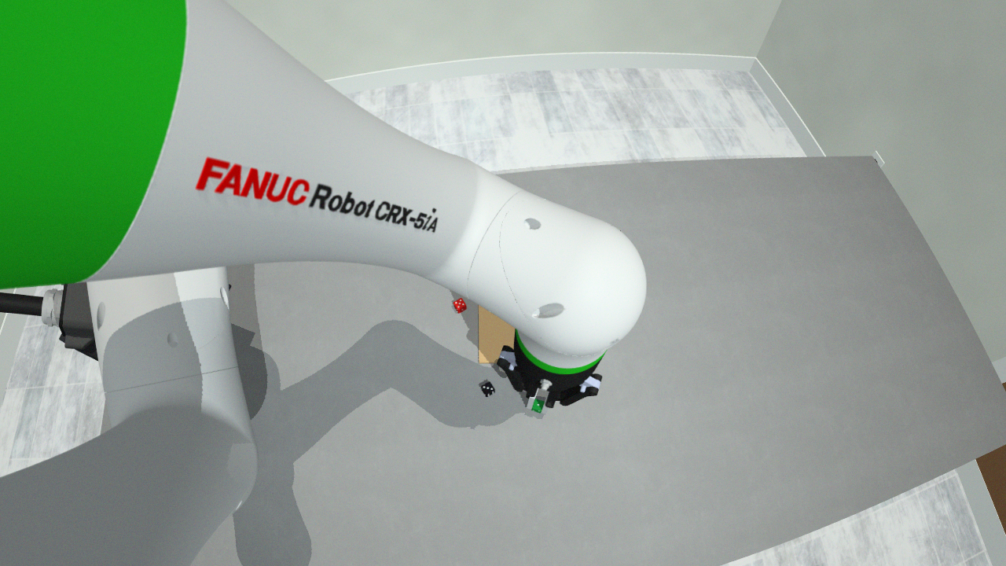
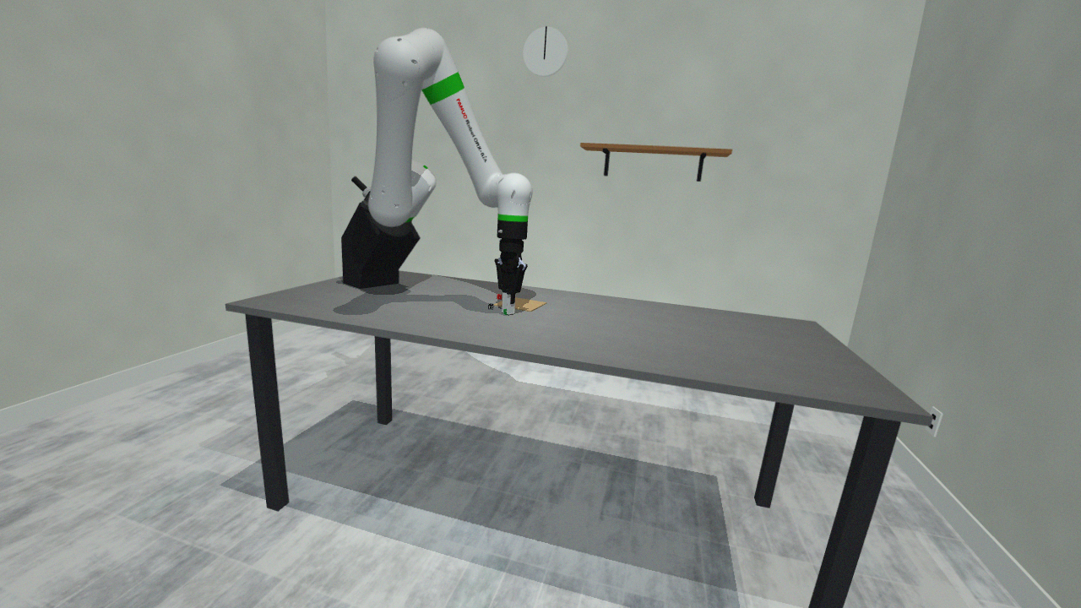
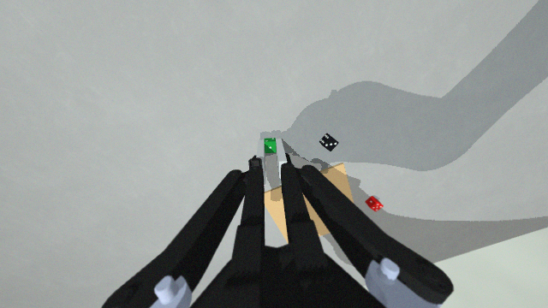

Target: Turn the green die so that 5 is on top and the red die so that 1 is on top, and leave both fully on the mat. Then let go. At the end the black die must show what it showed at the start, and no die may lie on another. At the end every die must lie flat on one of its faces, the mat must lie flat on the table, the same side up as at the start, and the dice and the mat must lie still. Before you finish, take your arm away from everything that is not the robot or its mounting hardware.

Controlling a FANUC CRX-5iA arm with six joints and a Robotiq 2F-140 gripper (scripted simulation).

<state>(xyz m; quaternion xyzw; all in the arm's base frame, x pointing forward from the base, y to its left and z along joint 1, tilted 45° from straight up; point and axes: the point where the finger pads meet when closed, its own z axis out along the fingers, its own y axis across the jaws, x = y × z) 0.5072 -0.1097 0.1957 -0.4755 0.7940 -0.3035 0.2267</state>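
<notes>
Now: hand 70 mm past the black die, 40 mm to the right of it and 30 mm above it. From my hand the other things lie so: red die 190 mm to the left, 70 mm behind, 30 mm below; then green die 30 mm below; then tan mat 140 mm to the left, 30 mm below, 20 mm ahead.
</notes>
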